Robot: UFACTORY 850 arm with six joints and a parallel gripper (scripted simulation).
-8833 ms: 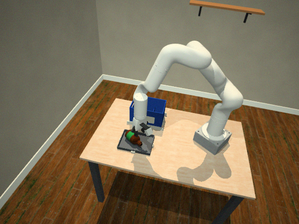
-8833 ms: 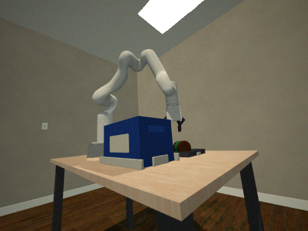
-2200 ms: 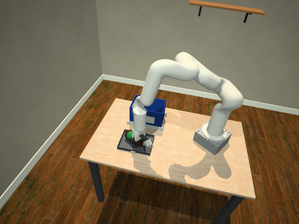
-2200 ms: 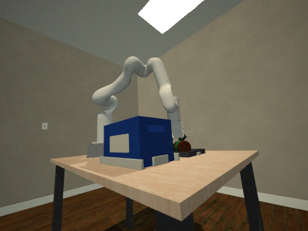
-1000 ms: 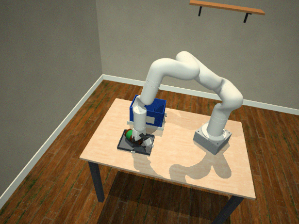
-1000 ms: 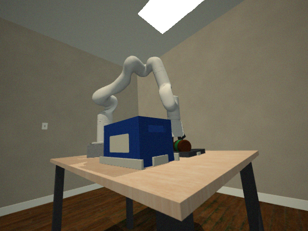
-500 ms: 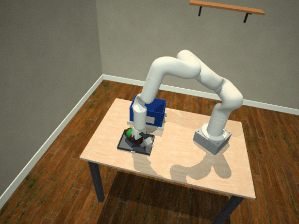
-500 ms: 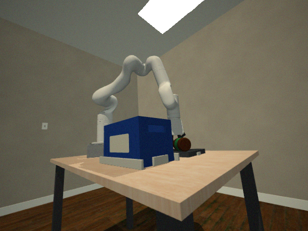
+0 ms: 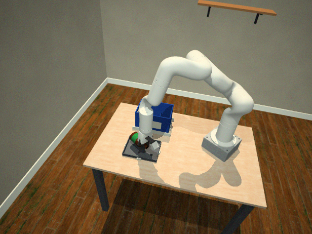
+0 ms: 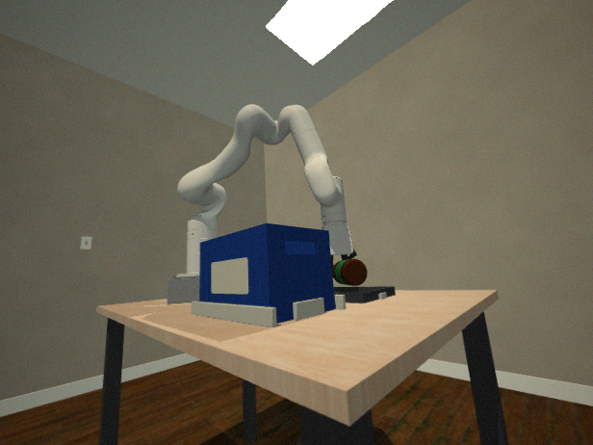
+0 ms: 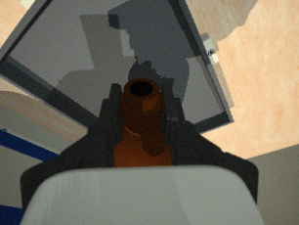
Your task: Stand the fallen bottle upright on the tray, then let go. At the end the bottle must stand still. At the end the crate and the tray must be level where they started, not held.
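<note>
Right now my hand is 4 cm short of the bottle and 3 cm to the left of it. Round my hand: dark tray (7 cm below, 3 cm to the right, 3 cm ahead); blue crate (32 cm to the right, 1 cm behind).
</note>
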